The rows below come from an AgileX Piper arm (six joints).
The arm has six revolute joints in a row. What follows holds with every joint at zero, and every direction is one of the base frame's.
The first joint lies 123 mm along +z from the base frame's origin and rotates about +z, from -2.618 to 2.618 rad.
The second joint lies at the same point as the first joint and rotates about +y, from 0 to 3.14 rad.
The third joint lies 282.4 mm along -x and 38.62 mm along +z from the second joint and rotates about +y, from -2.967 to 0 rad.
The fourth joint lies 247.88 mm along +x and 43.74 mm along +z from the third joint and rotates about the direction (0.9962, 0, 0.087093), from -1.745 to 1.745 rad.
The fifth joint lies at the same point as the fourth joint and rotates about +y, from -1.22 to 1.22 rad.
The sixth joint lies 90.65 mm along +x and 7.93 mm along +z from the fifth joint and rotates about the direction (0.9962, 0, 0.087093), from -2.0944 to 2.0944 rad.
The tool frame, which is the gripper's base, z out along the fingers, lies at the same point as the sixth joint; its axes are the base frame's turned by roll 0, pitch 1.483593 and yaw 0 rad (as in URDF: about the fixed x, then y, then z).
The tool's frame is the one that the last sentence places.
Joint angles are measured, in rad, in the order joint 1, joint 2, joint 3, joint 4, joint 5, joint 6. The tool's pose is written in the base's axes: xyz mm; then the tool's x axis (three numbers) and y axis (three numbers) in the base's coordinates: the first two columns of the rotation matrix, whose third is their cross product. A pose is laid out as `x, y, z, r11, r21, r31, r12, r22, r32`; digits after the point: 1 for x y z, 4 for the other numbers.
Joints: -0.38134, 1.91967, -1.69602, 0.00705, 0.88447, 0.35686
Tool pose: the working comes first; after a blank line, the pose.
Where each joint sits with the arm in this pose, in the base's axes (m; each line is computed from the numbers above, not from the rounded line before):
joint 1: 0.0000 0.0000 0.1230
joint 2: 0.0000 0.0000 0.1230
joint 3: 0.1233 -0.0494 0.3752
joint 4: 0.3566 -0.1430 0.3629
joint 5: 0.3566 -0.1430 0.3629
joint 6: 0.4010 -0.1602 0.2853
the tool: 0.4010 -0.1602 0.2853

401.0, -160.2, 285.3, -0.6096, 0.6253, -0.4872, 0.6254, 0.7570, 0.1891
